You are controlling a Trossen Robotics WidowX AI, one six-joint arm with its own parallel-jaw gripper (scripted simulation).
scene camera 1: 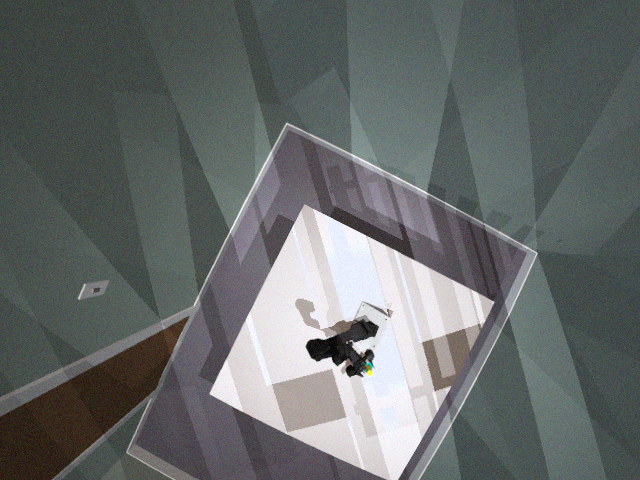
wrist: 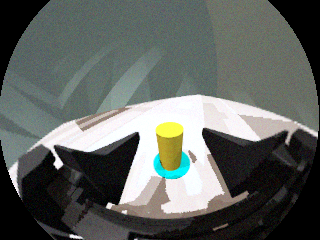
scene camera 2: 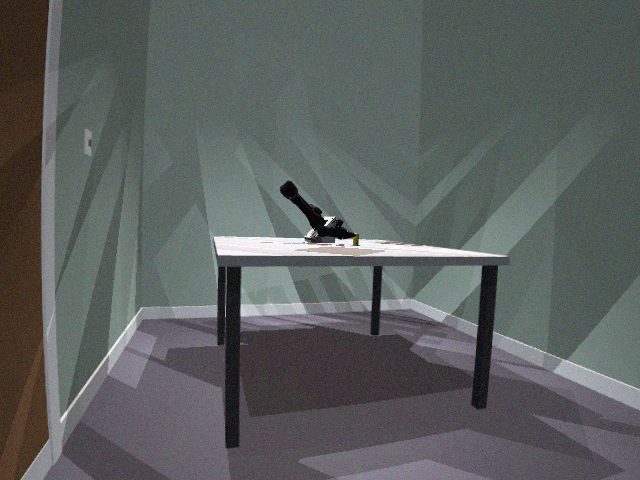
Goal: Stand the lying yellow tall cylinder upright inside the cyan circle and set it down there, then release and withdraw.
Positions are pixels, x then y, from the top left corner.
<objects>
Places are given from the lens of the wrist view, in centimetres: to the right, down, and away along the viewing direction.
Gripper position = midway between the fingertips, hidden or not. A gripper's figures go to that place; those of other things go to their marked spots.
my gripper [wrist: 171,133]: 2, 2, 9
yellow cylinder [wrist: 169,136]: 1, 2, 8
</objects>
